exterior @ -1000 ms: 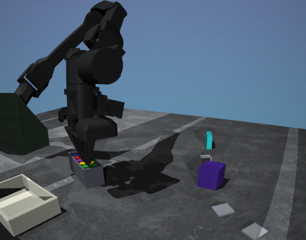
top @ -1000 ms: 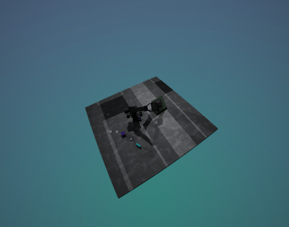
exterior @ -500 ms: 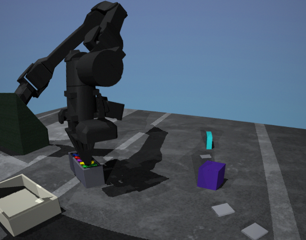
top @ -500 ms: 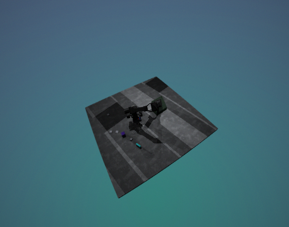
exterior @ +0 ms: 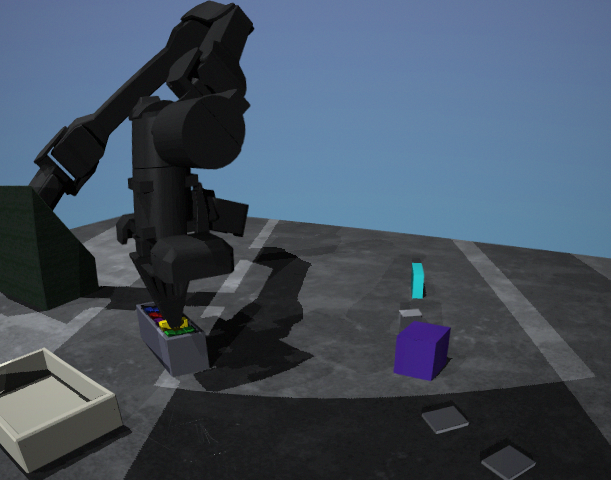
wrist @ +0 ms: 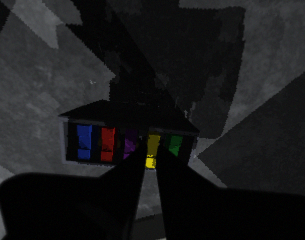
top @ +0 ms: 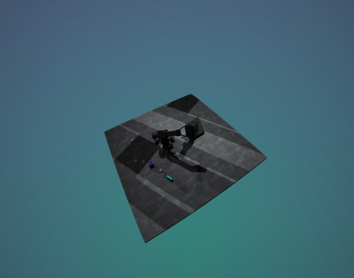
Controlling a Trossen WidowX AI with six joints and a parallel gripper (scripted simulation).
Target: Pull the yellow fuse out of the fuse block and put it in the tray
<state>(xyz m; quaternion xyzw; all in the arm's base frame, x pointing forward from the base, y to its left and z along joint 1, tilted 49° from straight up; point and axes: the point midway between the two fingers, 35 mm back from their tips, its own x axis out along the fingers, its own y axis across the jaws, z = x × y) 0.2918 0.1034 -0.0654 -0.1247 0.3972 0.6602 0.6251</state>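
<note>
Now: the tray 17 cm to the right of my gripper tip and 4 cm below it. The rest, counted from my gripper tip: yellow fuse 1 cm below; then teal block 33 cm to the left, 11 cm ahead, 2 cm below; then purple cube 21 cm ahead, 12 cm to the left, 2 cm below.
</note>
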